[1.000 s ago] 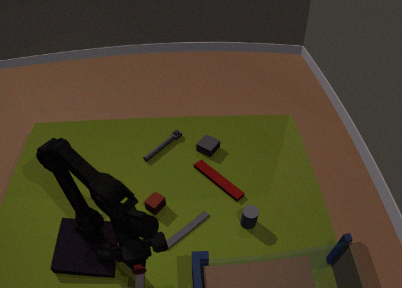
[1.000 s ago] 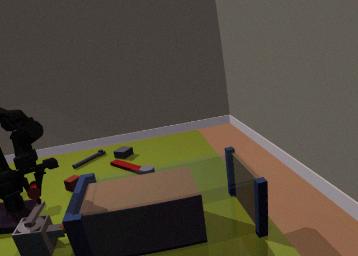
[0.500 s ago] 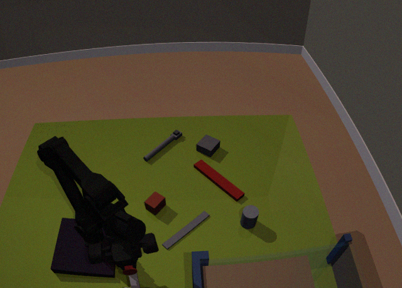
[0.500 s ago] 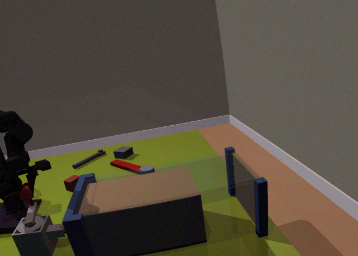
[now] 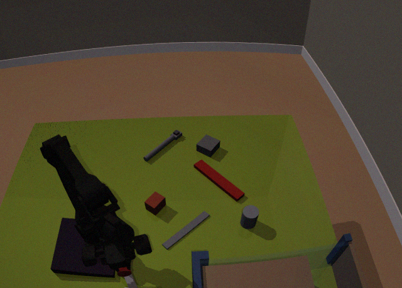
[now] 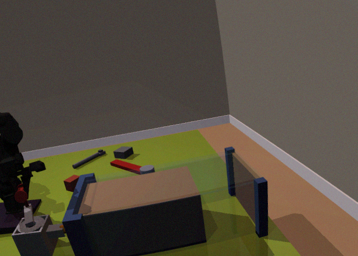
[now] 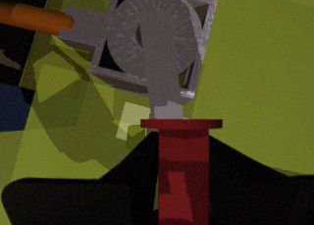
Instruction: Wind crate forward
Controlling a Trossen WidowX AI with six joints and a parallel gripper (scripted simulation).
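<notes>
My gripper tip is now 10 mm short of the winch handle, 20 mm to the left of it and 30 mm above it. Also, from my gripper tip: red crank grip (20 mm to the left); then blue steel frame (180 mm ahead, 100 mm to the right, 20 mm below); then grey winch (10 mm ahead, 90 mm to the right, 100 mm below).
</notes>
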